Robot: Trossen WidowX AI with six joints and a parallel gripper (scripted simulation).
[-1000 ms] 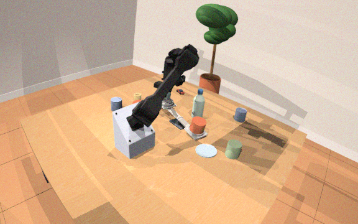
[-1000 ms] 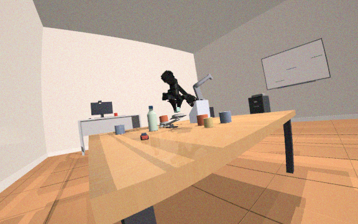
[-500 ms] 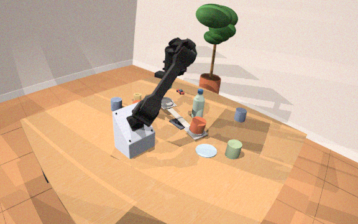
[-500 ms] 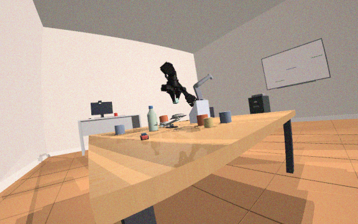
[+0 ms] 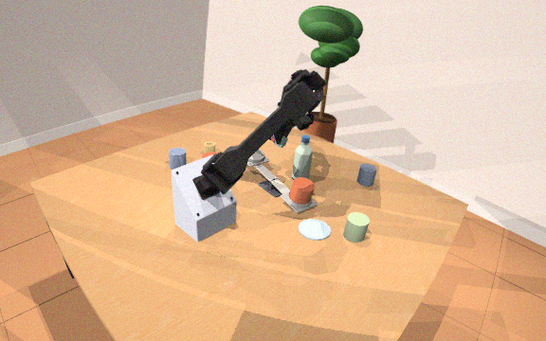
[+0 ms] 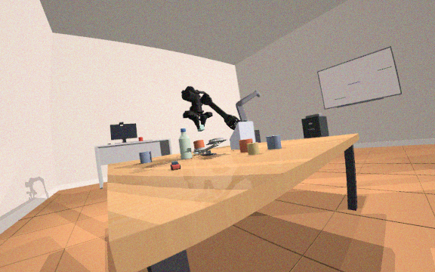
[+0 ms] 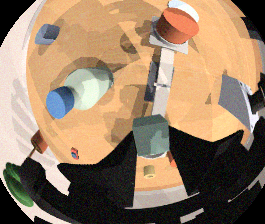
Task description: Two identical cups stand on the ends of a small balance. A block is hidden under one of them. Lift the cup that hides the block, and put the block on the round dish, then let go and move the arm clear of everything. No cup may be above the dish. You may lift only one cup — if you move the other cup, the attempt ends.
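The red cup is 70 mm behind my gripper tip, 180 mm to the right of it and 100 mm below it. The rest, counted from my gripper tip: pale green bottle (90 mm ahead, 40 mm to the right, 40 mm below); then pale green block (10 mm above); then small balance (40 mm behind, 30 mm to the right, 130 mm below).
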